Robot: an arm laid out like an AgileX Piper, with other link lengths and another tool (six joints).
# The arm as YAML. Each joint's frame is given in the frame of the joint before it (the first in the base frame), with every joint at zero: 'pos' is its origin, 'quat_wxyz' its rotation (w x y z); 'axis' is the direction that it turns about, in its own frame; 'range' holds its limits. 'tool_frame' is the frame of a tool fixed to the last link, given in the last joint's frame.
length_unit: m
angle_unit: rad
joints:
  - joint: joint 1
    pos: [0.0, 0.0, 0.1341]
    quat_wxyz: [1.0, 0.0, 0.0, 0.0]
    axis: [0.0, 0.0, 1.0]
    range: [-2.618, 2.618]
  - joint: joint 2
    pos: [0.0, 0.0, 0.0]
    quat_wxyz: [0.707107, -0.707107, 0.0, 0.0]
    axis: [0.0, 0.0, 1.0]
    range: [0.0, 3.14]
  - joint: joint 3
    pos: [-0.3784, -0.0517, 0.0]
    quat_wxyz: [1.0, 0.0, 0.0, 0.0]
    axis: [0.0, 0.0, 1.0]
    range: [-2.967, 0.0]
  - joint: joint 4
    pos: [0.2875, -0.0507, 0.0]
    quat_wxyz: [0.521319, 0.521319, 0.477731, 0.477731]
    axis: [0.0, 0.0, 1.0]
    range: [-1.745, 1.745]
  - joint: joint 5
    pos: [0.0, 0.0, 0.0]
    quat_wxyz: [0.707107, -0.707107, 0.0, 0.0]
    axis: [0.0, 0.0, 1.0]
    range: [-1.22, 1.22]
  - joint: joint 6
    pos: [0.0, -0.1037, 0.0]
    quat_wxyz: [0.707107, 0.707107, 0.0, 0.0]
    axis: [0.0, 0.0, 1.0]
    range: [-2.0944, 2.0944]
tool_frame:
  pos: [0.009, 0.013, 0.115]
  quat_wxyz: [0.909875, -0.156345, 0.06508, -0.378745]
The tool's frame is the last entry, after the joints.
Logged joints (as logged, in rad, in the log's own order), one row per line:
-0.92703, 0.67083, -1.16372, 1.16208, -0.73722, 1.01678
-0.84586, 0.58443, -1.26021, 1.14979, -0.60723, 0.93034
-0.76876, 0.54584, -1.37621, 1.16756, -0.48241, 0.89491
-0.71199, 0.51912, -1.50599, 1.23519, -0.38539, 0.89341
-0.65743, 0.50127, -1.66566, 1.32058, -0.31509, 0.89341
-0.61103, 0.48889, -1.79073, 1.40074, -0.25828, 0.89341
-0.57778, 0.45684, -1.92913, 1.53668, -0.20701, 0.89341
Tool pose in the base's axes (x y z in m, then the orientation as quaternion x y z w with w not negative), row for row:
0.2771, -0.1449, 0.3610, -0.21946, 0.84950, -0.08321, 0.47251
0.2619, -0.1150, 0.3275, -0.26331, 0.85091, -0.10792, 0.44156
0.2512, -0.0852, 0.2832, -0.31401, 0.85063, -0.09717, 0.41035
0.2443, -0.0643, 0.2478, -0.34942, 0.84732, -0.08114, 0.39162
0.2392, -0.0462, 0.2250, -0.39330, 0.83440, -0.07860, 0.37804
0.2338, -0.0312, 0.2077, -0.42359, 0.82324, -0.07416, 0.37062
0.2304, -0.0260, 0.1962, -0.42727, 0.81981, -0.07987, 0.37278
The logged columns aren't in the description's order. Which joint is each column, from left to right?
Columns, left to right: joint 1, joint 5, joint 6, joint 4, joint 3, joint 2.
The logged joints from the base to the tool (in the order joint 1, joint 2, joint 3, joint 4, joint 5, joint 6), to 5 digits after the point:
-0.92703, 1.01678, -0.73722, 1.16208, 0.67083, -1.16372
-0.84586, 0.93034, -0.60723, 1.14979, 0.58443, -1.26021
-0.76876, 0.89491, -0.48241, 1.16756, 0.54584, -1.37621
-0.71199, 0.89341, -0.38539, 1.23519, 0.51912, -1.50599
-0.65743, 0.89341, -0.31509, 1.32058, 0.50127, -1.66566
-0.61103, 0.89341, -0.25828, 1.40074, 0.48889, -1.79073
-0.57778, 0.89341, -0.20701, 1.53668, 0.45684, -1.92913

